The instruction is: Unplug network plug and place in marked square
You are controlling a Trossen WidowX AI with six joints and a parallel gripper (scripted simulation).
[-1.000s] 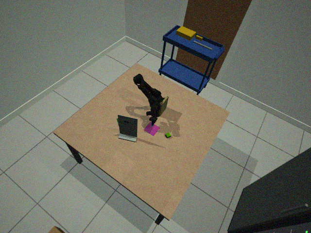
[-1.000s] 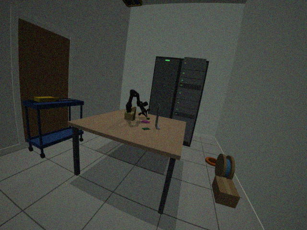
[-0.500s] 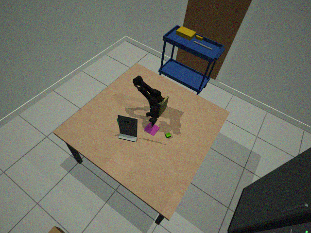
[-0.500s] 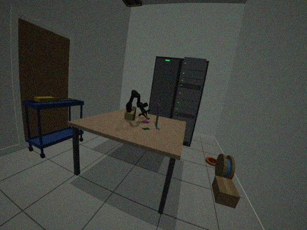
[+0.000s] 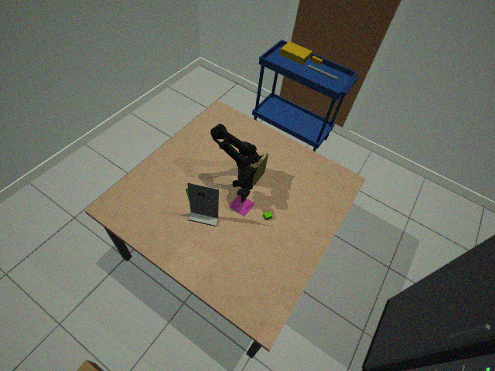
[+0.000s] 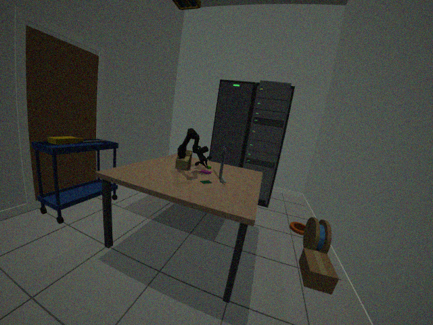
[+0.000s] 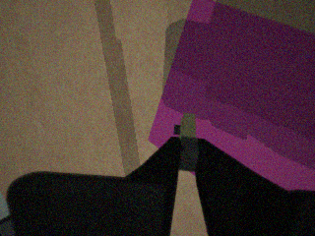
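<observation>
The magenta marked square is 10 mm behind my gripper tip and 50 mm below it. Also, from my gripper tip: network plug (right at my gripper tip); then upright panel (190 mm ahead, 160 mm to the right, 90 mm above).
</observation>
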